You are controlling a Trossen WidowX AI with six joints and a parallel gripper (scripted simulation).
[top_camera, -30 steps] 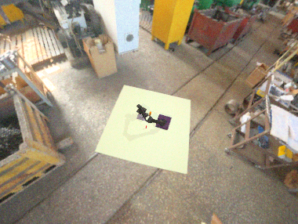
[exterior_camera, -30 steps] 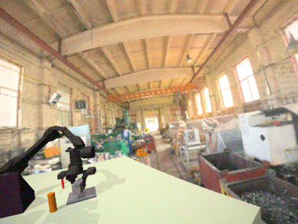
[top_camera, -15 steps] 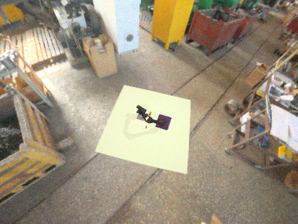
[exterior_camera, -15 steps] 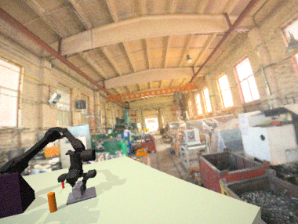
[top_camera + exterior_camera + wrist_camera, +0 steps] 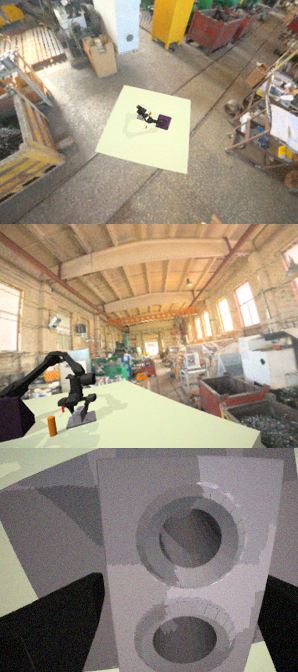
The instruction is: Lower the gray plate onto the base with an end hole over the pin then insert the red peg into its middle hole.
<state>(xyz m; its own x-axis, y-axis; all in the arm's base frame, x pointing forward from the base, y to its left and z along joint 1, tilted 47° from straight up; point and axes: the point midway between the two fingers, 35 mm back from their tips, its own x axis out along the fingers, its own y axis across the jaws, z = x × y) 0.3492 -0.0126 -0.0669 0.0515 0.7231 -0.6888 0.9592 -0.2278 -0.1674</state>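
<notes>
The gray plate lies 20 mm above my gripper tip. Round my gripper tip: gray base: 10 mm ahead, 20 mm to the left, 20 mm below; then orange cylinder: 110 mm behind, 70 mm to the right, 20 mm above; then red peg: 110 mm behind, 180 mm to the left, 20 mm above.
</notes>
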